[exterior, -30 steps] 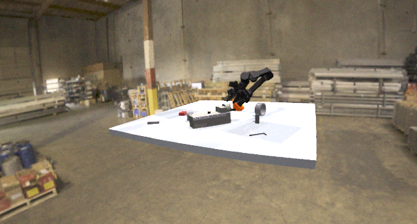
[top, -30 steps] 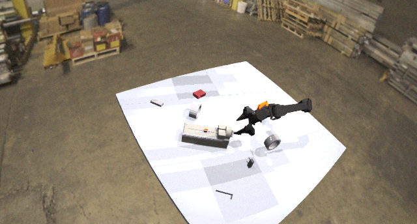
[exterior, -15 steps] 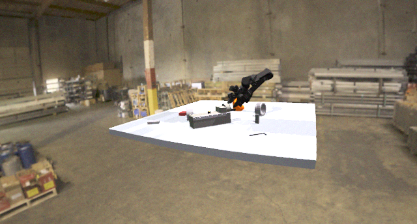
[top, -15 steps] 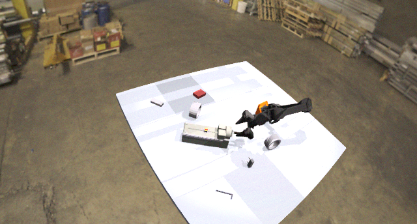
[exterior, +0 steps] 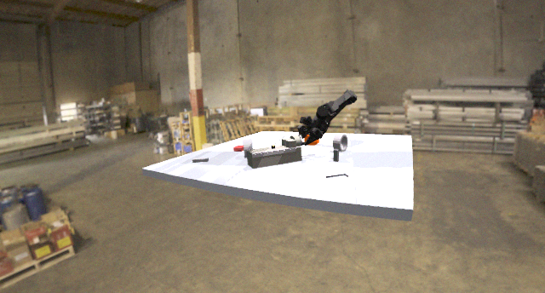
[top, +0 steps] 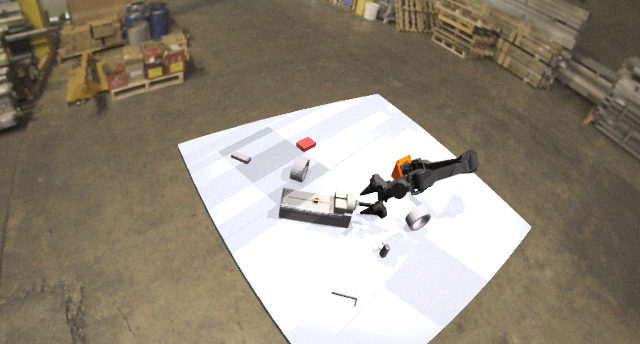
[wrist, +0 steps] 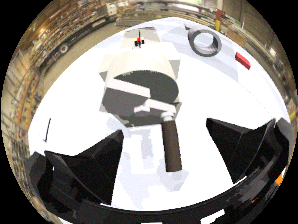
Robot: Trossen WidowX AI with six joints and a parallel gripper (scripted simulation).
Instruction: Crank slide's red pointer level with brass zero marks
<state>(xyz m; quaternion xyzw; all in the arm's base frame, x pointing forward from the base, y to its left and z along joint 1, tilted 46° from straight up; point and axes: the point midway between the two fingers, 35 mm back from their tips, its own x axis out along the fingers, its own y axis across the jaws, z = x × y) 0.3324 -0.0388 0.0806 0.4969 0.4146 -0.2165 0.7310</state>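
The dark crank handle is 20 mm behind my gripper tip and 10 mm to the left of it. Round my gripper tip: hex key (290 mm ahead, 240 mm to the left, 70 mm below); then red pointer (120 mm ahead, 110 mm to the right, 10 mm above); then small clip (60 mm ahead, 190 mm to the left, 40 mm below).
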